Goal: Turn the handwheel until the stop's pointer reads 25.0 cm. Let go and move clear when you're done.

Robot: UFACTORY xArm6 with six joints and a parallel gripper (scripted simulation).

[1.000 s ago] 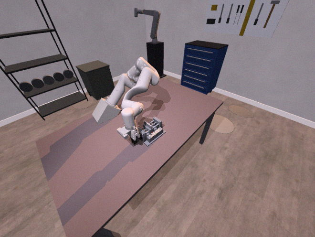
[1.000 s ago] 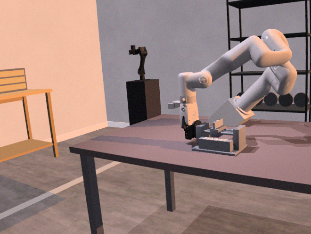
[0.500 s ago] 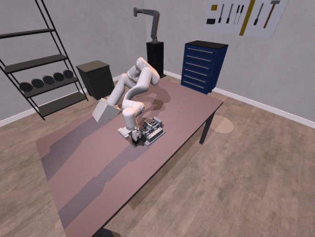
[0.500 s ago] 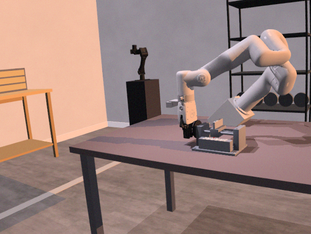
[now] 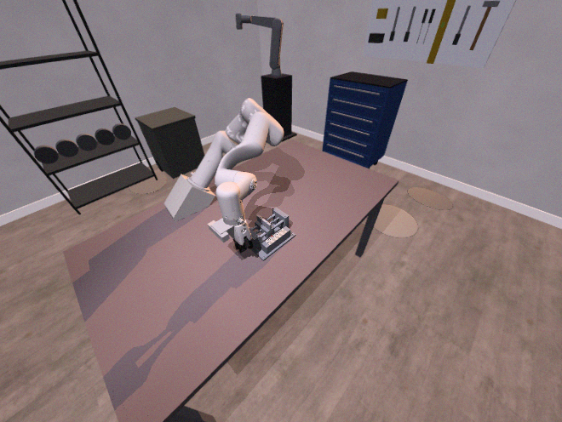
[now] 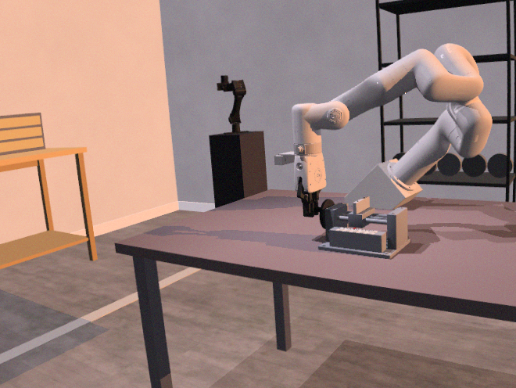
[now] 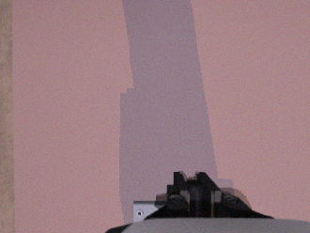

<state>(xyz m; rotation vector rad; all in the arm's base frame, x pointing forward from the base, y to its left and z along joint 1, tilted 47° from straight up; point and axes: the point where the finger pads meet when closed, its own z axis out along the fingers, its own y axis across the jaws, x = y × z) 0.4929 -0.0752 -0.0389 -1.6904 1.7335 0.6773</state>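
My gripper is now 140 mm to the right of the sliding stop block and 10 mm past it. The rest, counted from my hand: black handwheel 20 mm to the left, 10 mm below, 10 mm behind.
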